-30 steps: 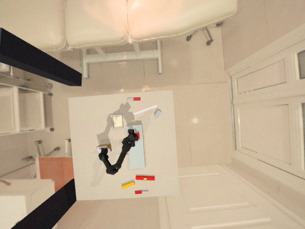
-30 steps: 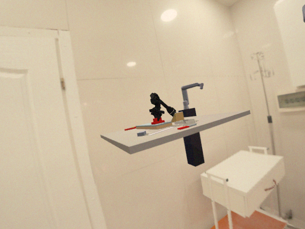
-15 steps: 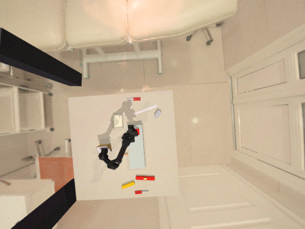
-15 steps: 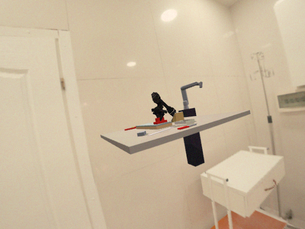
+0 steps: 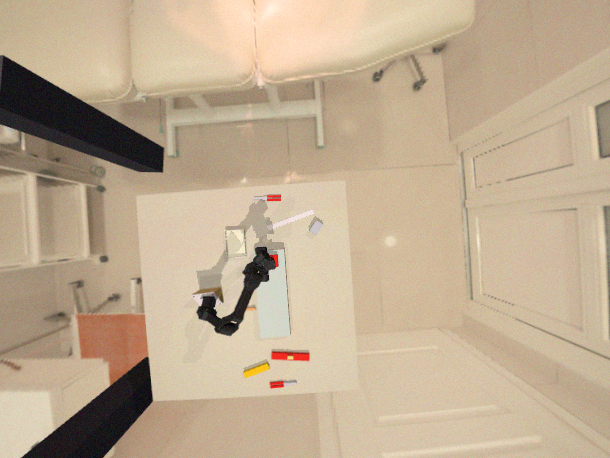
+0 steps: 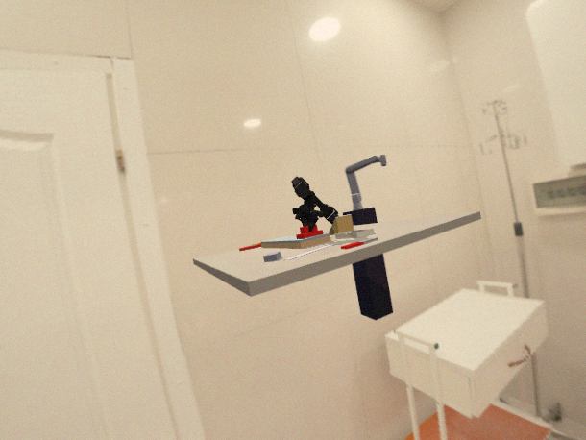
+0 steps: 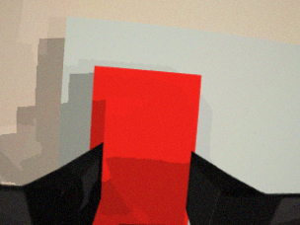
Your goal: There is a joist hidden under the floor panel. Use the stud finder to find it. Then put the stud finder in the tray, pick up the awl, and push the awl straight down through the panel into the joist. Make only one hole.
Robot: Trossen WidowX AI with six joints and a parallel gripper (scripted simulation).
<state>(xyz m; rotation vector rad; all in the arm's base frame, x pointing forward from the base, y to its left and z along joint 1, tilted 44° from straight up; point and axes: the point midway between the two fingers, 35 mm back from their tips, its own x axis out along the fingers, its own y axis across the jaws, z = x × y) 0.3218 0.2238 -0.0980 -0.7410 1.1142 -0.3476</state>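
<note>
My gripper tip is now 210 mm past the cream tray, 90 mm to the right of it and 50 mm above it. From my gripper tip the other things lie so: grey block (270 mm ahead, 210 mm to the left, 50 mm below); stud finder (20 mm behind, 20 mm above); white ruler (250 mm to the left, 110 mm ahead, 60 mm below).
</note>
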